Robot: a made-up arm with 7 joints.
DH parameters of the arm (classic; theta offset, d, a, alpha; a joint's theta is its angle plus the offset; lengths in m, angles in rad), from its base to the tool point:
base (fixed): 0 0.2 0 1.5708
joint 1: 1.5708 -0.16 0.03 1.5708
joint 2: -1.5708 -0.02 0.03 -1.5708
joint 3: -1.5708 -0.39 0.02 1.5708
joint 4: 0 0.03 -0.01 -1.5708
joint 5: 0 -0.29 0.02 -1.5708
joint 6: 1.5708 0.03 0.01 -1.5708
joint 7: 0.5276 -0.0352 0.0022 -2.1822
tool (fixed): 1.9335 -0.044 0 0
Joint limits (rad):
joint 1: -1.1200..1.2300
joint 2: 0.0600..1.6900
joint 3: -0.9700..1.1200
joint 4: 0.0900..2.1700
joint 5: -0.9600..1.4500
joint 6: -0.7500..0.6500
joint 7: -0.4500..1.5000
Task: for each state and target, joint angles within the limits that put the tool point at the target. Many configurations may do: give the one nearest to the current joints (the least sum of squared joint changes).
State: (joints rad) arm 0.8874 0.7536 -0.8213 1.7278 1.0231 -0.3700 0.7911
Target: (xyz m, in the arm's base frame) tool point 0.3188 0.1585 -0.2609
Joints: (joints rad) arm 0.2668 0.4186 -0.9700 1.2792 1.1204 -0.2691 0.7695
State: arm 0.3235 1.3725 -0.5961 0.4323 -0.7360 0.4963 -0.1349
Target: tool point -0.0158 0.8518 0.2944
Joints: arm 0.7561 1.6900 -0.7694 0.0900 -0.7180 0.5147 -0.4341
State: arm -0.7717 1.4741 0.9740 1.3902 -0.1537 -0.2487 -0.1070
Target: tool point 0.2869 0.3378 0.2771
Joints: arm -0.8304 1.5780 0.8430 2.1591 -0.3026 -0.3126 -0.0980
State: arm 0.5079 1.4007 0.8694 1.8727 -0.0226 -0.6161 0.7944
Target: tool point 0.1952 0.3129 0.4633
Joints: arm -0.1006 1.6900 0.8182 2.1283 -0.0881 -0.4447 0.8380
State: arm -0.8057 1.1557 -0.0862 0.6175 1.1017 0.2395 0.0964
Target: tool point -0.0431 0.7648 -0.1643
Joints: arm -0.2855 0.9506 -0.0278 0.3320 1.2239 0.2535 0.4195
